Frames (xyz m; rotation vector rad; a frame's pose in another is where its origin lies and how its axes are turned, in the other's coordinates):
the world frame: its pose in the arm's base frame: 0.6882 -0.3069 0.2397 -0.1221 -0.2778 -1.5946
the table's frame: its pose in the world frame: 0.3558 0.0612 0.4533 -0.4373 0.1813 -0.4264
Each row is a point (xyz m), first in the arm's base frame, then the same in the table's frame.
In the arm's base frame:
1: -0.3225 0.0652 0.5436
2: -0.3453 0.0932 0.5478
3: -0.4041 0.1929 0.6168
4: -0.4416 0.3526 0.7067
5: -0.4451 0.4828 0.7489
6: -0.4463 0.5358 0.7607
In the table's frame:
1: -0.0785 -1.0810 -0.5166
2: -0.0919 -1.1146 -0.5198
3: -0.1448 -1.2294 -0.4730
4: -0.2582 -1.3603 -0.4023
5: -0.3666 -1.4363 -0.3671
6: -0.4113 -1.4657 -0.3579

